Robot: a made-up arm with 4 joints.
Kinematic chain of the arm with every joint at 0, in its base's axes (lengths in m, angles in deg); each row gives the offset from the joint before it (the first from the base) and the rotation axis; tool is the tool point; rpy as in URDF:
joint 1: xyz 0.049 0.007 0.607 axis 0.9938 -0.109 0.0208
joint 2: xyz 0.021 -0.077 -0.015 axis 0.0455 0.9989 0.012
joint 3: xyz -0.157 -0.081 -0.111 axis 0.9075 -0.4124 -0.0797
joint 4: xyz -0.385 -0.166 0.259 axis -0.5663 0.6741 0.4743
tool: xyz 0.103 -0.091 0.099 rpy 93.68 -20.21 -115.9
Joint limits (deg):
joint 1: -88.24..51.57
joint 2: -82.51..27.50
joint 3: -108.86..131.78
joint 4: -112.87..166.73
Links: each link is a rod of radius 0.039 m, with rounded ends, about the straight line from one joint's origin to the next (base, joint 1, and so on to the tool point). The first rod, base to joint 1, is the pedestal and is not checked.
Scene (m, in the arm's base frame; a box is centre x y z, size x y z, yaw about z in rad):
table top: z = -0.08
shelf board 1: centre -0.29 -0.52 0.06 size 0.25 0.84 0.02 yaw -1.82
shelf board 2: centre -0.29 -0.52 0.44 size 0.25 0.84 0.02 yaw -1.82
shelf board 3: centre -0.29 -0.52 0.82 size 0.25 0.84 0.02 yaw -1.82
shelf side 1: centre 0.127 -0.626 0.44 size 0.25 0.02 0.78 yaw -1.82
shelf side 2: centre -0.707 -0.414 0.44 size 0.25 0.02 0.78 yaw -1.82
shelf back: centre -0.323 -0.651 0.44 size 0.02 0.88 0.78 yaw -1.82
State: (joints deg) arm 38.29 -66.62 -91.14 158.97
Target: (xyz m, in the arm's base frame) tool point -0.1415 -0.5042 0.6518
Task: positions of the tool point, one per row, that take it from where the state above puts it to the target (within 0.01 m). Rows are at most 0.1 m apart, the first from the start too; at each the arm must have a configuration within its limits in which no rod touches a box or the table.
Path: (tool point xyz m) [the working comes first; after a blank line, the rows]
Joints at the target: -66.20 -82.51 -27.99 155.39
Straight joint move there: touches shelf board 2.

1: -0.1967 0.1407 0.3452
2: -0.1744 0.0773 0.3228
3: -0.1543 0.0110 0.3182
4: -0.1361 -0.0526 0.3305
5: -0.1200 -0.1090 0.3570
6: -0.1060 -0.1552 0.3943
7: -0.0943 -0.1898 0.4385
8: -0.1327 -0.2459 0.4802
9: -0.1572 -0.3078 0.5239
10: -0.1669 -0.3731 0.5681
11: -0.1615 -0.4393 0.6113
12: -0.1415 -0.5042 0.6518

